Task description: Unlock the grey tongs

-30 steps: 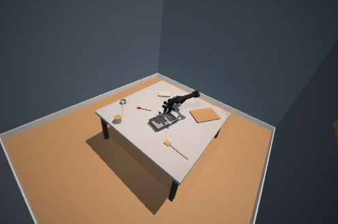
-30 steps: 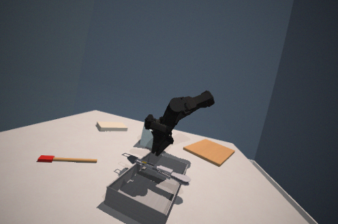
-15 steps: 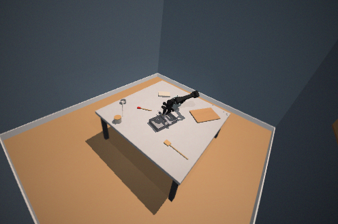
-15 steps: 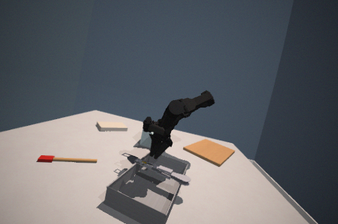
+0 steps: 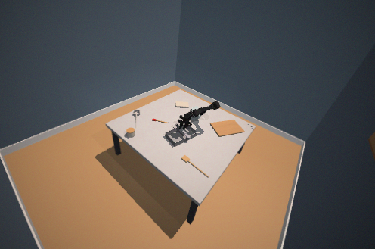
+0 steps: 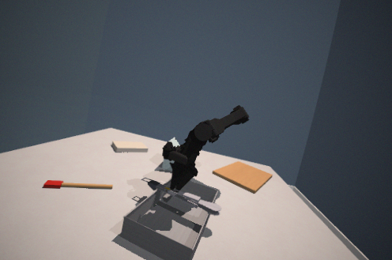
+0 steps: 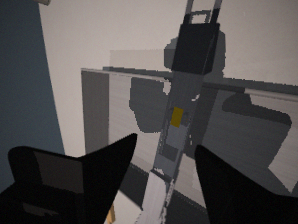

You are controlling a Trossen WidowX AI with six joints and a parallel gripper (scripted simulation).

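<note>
Right now the yellow lock piece is 2 cm to the right of my gripper tip, 1 cm below it and 1 cm behind it. Also, from my gripper tip: red-headed wooden spatula 33 cm to the right, 6 cm below, 3 cm ahead; then roasting tin 4 cm below, 3 cm to the left, 3 cm ahead; then cork-coloured pot 39 cm ahead, 36 cm to the right, 4 cm below.
</note>
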